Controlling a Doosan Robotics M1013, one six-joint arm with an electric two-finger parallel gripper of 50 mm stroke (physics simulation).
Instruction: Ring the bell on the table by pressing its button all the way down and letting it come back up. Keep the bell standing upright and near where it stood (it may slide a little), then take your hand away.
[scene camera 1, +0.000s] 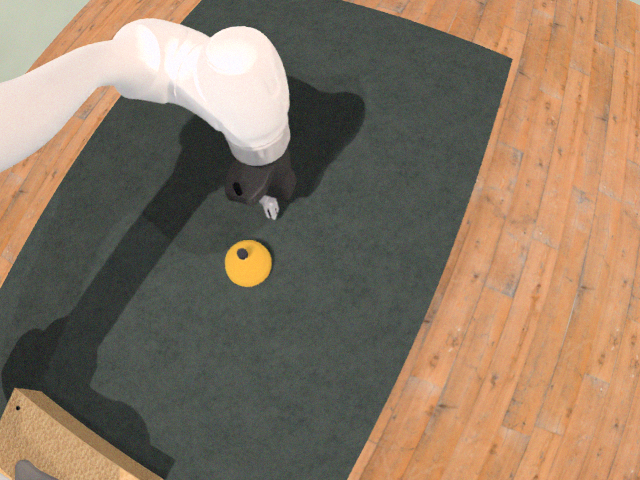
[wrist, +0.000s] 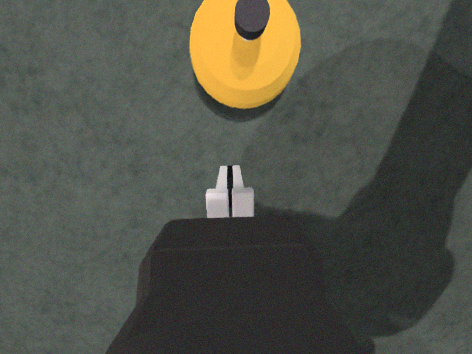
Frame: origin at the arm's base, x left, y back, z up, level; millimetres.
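Seen in the pictures: gripper, fingertip midpoint: (scene camera 1: 273, 213) (wrist: 230, 178).
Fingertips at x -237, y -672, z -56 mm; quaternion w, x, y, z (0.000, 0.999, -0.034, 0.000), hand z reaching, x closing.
Offsets run from my fingertips to a thing's top centre. Level surfaces: height alone.
A yellow dome-shaped bell {dz +45, dx +21, dy +98 mm} (scene camera 1: 249, 271) (wrist: 215, 55) stands upright on the dark green mat. Its dark round button {dz +45, dx +21, dy +98 mm} (scene camera 1: 242, 253) (wrist: 252, 16) stands up at the top of the dome; in the wrist view a pale stem edge shows beneath it, and the bell's upper edge is cut off by the frame. My gripper (scene camera 1: 272, 217) (wrist: 230, 178) is shut and empty. Its fingertips are apart from the bell, off to one side of it: above and right of it in the scene view, below it in the wrist view. Nothing touches the button.
The dark green mat {dz -21 mm} (scene camera 1: 336, 320) (wrist: 100, 150) lies under the bell, with wooden planks (scene camera 1: 547, 232) around it. A tan block-like base (scene camera 1: 62, 439) stands at the lower left of the scene view. The white arm (scene camera 1: 248, 93) reaches in from the upper left and casts shadows across the mat.
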